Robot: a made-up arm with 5 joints.
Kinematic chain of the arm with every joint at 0, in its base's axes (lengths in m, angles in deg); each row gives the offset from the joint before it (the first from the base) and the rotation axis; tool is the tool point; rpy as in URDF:
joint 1: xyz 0.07 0 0.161 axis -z
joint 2: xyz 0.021 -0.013 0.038 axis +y
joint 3: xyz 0.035 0 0.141 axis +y
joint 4: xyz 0.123 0 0.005 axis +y
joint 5: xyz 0.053 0.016 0 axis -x
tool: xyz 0 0 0 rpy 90 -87.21 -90
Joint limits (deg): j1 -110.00..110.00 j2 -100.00..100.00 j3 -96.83..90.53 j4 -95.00..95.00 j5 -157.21..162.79
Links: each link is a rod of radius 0.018 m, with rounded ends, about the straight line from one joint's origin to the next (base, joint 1, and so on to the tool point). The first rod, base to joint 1, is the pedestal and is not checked.
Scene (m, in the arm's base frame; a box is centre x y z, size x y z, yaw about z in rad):
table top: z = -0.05
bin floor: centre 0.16 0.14 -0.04 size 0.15 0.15 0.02 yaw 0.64
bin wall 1: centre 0.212 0.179 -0 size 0.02 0.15 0.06 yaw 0.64
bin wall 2: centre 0.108 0.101 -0 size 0.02 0.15 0.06 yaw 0.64
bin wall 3: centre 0.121 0.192 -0 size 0.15 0.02 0.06 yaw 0.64
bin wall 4: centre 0.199 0.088 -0 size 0.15 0.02 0.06 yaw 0.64
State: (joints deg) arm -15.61 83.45 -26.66 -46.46 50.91
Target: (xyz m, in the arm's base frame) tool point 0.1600 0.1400 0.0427
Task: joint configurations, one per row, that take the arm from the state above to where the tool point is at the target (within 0.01 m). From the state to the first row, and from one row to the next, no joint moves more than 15 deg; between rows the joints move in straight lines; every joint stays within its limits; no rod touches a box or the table.
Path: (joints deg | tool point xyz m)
1: -22.38 77.68 -13.91 -45.86 50.91 | 0.3236 0.1077 0.0705
2: -29.15 71.91 -1.17 -45.26 50.91 | 0.2948 0.1288 0.0722
3: -35.92 66.15 11.58 -44.66 50.91 | 0.2622 0.1430 0.0760
4: -42.69 60.38 24.33 -44.06 50.91 | 0.2278 0.1496 0.0817
5: -49.46 54.61 37.07 -43.46 50.91 | 0.1931 0.1486 0.0895
6: -56.23 48.84 49.82 -42.86 50.91 | 0.1600 0.1400 0.0993
7: -56.23 60.21 40.92 -42.07 50.91 | 0.1615 0.1423 0.0716
8: -56.23 71.57 32.02 -41.28 50.91 | 0.1600 0.1400 0.0427

